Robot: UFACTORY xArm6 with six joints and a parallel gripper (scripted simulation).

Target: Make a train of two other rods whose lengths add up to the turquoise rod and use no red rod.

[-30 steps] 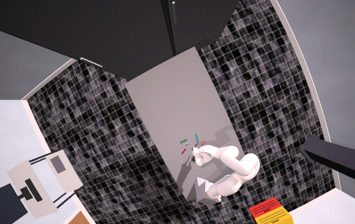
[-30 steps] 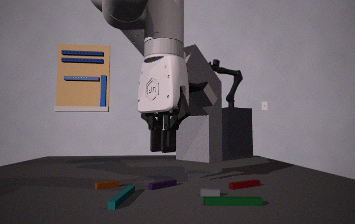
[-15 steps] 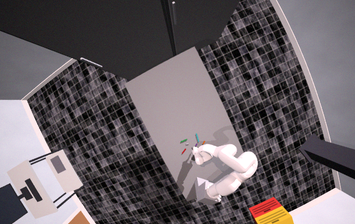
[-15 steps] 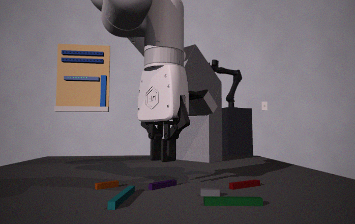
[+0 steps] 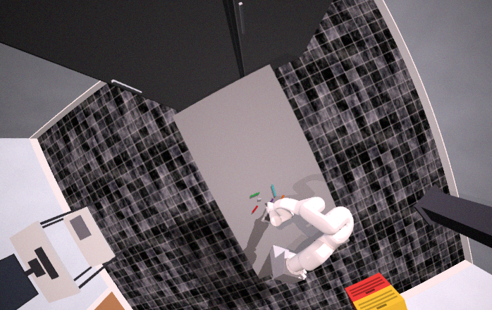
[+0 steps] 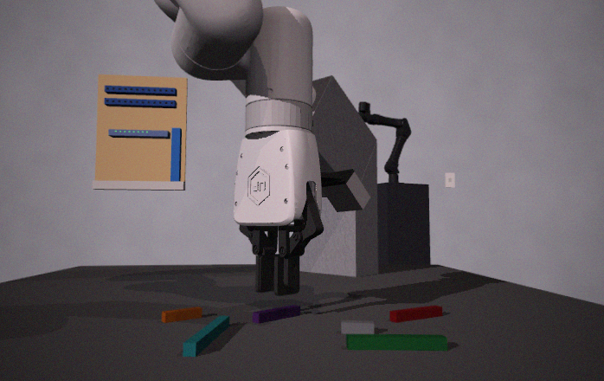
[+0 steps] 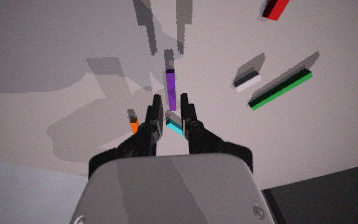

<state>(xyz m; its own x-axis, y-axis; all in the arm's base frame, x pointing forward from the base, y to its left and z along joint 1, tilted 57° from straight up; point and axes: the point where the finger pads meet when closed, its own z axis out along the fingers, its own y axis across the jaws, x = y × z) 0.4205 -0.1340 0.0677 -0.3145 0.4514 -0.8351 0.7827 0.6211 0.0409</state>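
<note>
The purple rod is 40 mm below my hand. From my hand the other things lie so: turquoise rod: 60 mm ahead, 80 mm to the right, 40 mm below; grey rod: 90 mm ahead, 50 mm to the left, 40 mm below; orange rod: 40 mm behind, 90 mm to the right, 40 mm below.
</note>
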